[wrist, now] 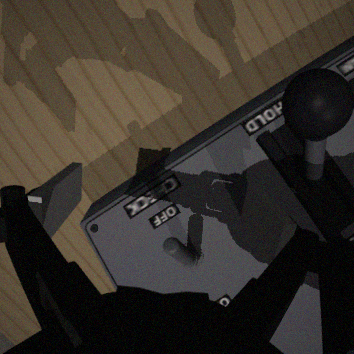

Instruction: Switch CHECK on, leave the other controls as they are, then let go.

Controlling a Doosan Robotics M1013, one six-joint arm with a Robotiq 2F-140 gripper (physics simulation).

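Places are measured from the arm's base along level axes (x ahead, y left, z up), in millimetres.
Pixels of known places: gripper, fingertip midpoint: (164,190).
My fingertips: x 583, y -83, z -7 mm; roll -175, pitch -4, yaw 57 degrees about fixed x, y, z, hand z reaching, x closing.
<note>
Ahead of a thing's pixels: the offset from my fingertips to its top centre. "pt": to the spot under its first point. Level surfaces: height alone.
The CHECK switch {pt dy -7, dx +32, dz +38 mm} (180,251) is a short grey toggle lever on the grey panel (130,255) in the wrist view. It leans toward its OFF label {pt dy -11, dx +24, dz -12 mm} (164,216), below the partly shadowed CHECK label {dy -13, dx +5, dz -18 mm} (151,196). Part of another label {pt dy +3, dx +99, dz +25 mm} (224,301) shows beyond the lever, mostly hidden by the gripper. My gripper (164,190) is wide open and empty. Its left finger is beyond the panel's left edge; its right finger is dark and hard to make out over the panel. The lever lies between the two sides, with no visible contact.
A black ball-topped lever {dy +105, dx -22, dz +77 mm} (318,104) stands in a dark slot at the right, near the HOLD label (263,117). Another label {pt dy +199, dx -22, dz -22 mm} (347,65) is cut off at the right edge. The wooden table {dz -88 mm} (115,85) carries broad shadows beyond the panel's edge.
</note>
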